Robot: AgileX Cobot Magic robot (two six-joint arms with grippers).
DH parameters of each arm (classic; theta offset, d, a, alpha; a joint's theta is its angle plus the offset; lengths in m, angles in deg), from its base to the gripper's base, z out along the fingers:
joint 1: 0 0.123 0 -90
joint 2: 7.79 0 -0.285 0
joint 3: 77.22 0 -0.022 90
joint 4: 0 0.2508 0 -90
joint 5: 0 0 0.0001 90
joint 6: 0 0.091 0 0
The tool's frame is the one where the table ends.
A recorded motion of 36 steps. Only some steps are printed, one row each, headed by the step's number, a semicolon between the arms.
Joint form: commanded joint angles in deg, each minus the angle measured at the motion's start. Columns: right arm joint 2, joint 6, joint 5, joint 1, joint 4, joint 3; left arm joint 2, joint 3, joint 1, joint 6, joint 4, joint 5.
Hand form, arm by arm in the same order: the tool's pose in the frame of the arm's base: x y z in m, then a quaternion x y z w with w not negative. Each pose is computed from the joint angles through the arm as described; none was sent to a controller.
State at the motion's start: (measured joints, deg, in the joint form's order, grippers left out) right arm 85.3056 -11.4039 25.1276 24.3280 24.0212 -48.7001; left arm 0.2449 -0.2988 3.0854 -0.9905 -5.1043 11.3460
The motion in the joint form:
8: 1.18 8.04 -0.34 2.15 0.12 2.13; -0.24 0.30 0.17 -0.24 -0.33 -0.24
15: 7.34 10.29 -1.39 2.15 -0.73 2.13; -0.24 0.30 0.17 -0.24 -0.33 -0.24
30: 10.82 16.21 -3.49 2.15 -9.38 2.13; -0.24 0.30 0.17 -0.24 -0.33 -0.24
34: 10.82 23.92 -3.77 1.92 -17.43 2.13; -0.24 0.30 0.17 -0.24 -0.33 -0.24
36: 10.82 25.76 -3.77 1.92 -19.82 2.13; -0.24 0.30 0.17 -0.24 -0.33 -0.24
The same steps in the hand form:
8: 0.2501 0.1420 0.2058 -0.08810 0.95339 0.18268 0.22339; 0.0560 0.0015 0.1956 -0.05756 0.74134 -0.02608 0.66815
15: 0.2582 0.1448 0.1749 -0.07000 0.96708 0.16352 0.18200; 0.0560 0.0015 0.1956 -0.05756 0.74134 -0.02608 0.66815
30: 0.2648 0.1414 0.1568 -0.07814 0.97320 0.12293 0.17794; 0.0560 0.0015 0.1956 -0.05756 0.74134 -0.02608 0.66815
34: 0.2672 0.1360 0.1563 -0.06907 0.97513 0.09895 0.18592; 0.0560 0.0015 0.1956 -0.05756 0.74134 -0.02608 0.66815
36: 0.2678 0.1348 0.1563 -0.07081 0.97526 0.09124 0.18848; 0.0560 0.0015 0.1956 -0.05756 0.74134 -0.02608 0.66815

